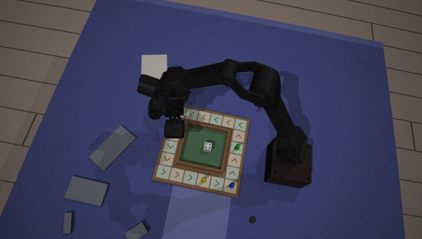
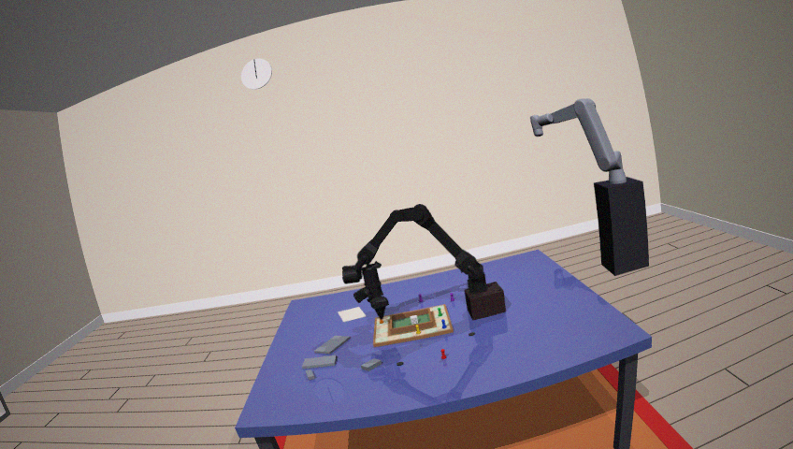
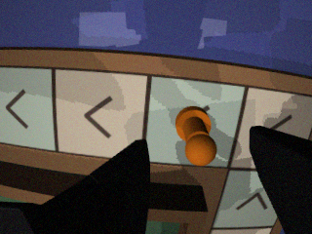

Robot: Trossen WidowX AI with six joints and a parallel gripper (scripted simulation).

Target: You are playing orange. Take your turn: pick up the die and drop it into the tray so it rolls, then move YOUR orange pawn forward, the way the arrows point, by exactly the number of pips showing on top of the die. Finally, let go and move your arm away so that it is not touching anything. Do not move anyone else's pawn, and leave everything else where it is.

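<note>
Now: gripper tip 10 mm above the orange pawn. Round my gripper tip: green pawn: 230 mm behind, 30 mm to the left, 10 mm below; then white die: 130 mm behind, 60 mm to the left, 10 mm below; then yellow pawn: 170 mm to the left, 150 mm behind, 10 mm below.
</note>
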